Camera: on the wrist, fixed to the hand. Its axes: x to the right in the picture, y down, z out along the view.
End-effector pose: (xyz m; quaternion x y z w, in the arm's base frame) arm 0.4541 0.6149 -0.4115 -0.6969 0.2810 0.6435 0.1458
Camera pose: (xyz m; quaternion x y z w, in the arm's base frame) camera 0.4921 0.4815 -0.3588 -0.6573 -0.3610 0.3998 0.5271
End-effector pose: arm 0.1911 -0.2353 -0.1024 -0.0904 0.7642 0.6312 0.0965
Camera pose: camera 0.1861 -0.3286 0.0128 -0.5820 0.4114 0.4278 0.5559
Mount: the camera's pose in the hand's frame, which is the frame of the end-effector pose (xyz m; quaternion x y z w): -0.0238 0.0930 -0.1131 -0.0731 -0.0564 -0.7172 0.6907
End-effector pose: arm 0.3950 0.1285 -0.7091 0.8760 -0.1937 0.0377 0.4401
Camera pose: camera 0.3502 0.1746 -0.5754 0.7139 0.4669 -0.3532 0.3841
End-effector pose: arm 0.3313 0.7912 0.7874 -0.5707 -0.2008 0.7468 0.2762
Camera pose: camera 0.4279 0.7029 0.7175 -0.2282 -0.6182 0.3352 0.6733
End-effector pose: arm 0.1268 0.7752 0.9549 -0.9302 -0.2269 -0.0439 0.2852
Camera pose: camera 0.1525 0.6352 0.9967 -0.5031 -0.8367 -0.1990 0.0847
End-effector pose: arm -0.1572 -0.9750 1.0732 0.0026 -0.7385 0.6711 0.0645
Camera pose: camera -0.1316 -0.8556 0.9890 0.5646 -0.5609 0.3632 0.4844
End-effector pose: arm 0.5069 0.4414 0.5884 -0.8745 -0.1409 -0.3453 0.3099
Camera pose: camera 0.4741 0.2969 0.5950 0.5451 0.7168 0.4218 0.1055
